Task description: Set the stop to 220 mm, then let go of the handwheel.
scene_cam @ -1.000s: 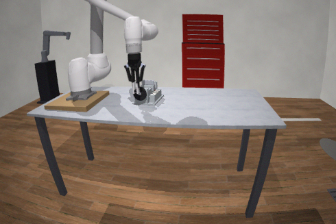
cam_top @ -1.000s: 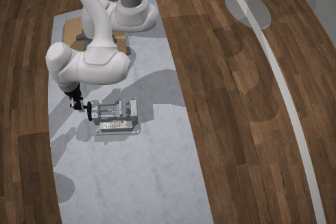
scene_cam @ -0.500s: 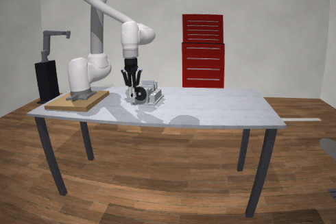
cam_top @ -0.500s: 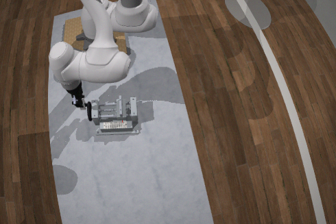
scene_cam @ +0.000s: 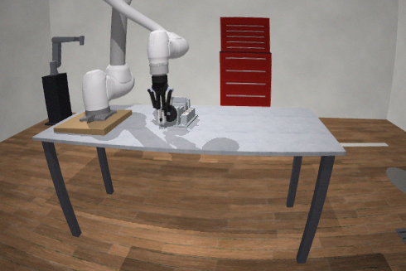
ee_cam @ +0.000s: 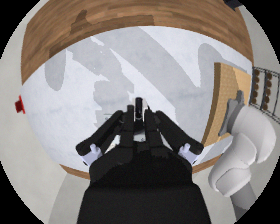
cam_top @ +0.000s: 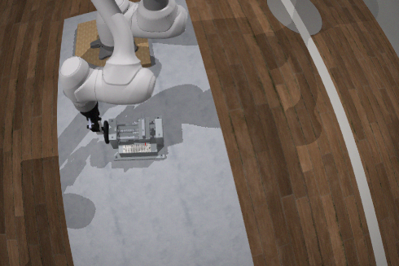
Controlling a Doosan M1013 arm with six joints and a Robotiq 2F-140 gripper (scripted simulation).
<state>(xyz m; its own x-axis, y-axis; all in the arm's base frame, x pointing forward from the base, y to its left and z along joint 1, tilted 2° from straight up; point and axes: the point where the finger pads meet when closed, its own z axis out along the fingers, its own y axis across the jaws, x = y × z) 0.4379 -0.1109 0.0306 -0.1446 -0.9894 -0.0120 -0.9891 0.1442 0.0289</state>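
The black handwheel is 20 mm to the left of my hand, 10 mm below it and 10 mm ahead of it. Also, from my hand: grey stop fixture (180 mm to the left, 60 mm ahead, 20 mm above).
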